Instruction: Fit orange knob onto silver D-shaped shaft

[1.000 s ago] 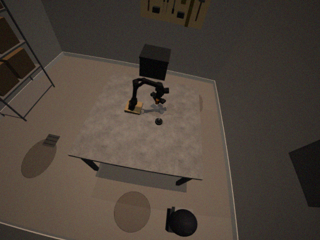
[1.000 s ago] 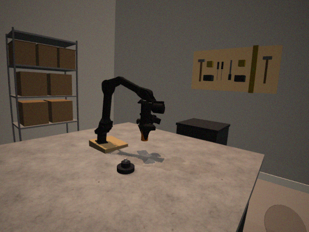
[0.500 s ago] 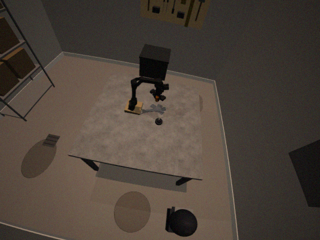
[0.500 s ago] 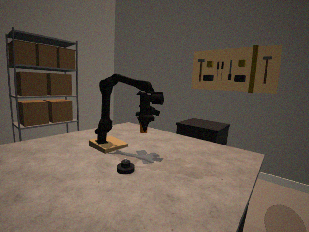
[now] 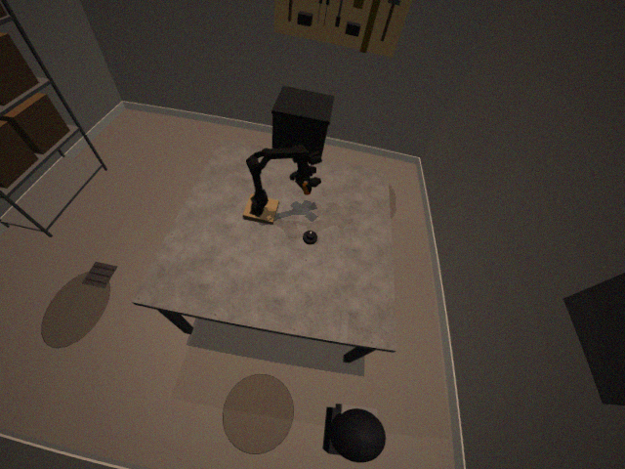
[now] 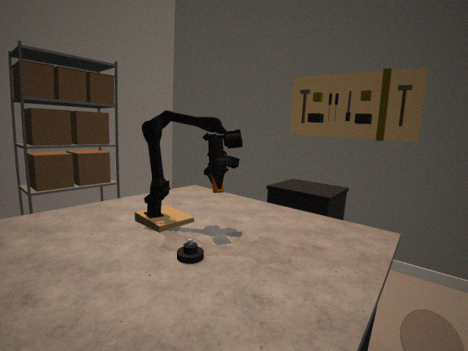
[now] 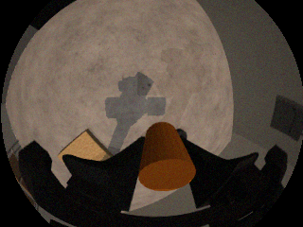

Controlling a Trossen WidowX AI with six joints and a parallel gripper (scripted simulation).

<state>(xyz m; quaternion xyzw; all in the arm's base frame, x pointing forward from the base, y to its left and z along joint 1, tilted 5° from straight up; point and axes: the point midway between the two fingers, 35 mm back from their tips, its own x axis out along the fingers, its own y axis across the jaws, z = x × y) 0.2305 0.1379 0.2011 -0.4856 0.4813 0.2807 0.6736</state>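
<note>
Now: gripper tip 1 cm past the orange knob and 3 cm below it. Also, from my gripper tip: round black pedestal: 10 cm ahead, 18 cm to the right, 15 cm below.
</note>
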